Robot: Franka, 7 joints.
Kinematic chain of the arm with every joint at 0, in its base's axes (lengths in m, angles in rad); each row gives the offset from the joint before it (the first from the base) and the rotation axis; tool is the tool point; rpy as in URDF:
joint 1: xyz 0 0 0.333 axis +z
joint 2: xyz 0 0 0 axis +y
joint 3: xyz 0 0 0.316 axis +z
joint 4: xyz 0.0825 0 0 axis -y
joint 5: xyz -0.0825 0 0.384 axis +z
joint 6: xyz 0 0 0 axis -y
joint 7: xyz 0.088 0 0 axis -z
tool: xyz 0 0 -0.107 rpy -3.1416 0 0
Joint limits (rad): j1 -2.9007..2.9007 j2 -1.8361..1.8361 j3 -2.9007..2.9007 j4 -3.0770..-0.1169 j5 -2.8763..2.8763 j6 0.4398..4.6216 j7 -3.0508..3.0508
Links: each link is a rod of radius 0.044 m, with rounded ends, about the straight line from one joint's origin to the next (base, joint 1, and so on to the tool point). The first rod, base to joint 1, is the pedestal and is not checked.
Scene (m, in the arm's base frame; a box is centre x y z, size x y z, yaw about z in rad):
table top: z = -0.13
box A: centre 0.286 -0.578 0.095 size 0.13 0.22 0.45 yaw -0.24
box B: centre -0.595 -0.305 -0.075 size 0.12 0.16 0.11 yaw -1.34
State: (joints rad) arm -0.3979 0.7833 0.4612 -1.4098 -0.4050 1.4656 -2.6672
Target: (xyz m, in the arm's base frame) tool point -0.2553 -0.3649 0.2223
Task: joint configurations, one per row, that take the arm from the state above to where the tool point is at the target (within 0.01 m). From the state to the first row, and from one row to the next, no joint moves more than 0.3 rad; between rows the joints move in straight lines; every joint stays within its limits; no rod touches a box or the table.
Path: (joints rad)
1: -0.4231 0.7588 0.2867 -1.6469 -0.4227 1.2585 -2.6229
2: -0.4483 0.7342 0.1122 -1.8839 -0.4404 1.0514 -2.5787
3: -0.4735 0.7097 -0.0623 -2.1210 -0.4581 0.8442 -2.5344
4: -0.4986 0.6851 -0.2368 -2.3581 -0.4757 0.6371 -2.4902
5: -0.7946 0.6691 -0.3682 -2.2531 -0.5007 0.8091 -2.5492
6: -1.0906 0.6530 -0.4996 -2.1482 -0.5257 0.9810 -2.6082
7: -1.3866 0.6370 -0.6309 -2.0433 -0.5506 1.1529 -2.6672

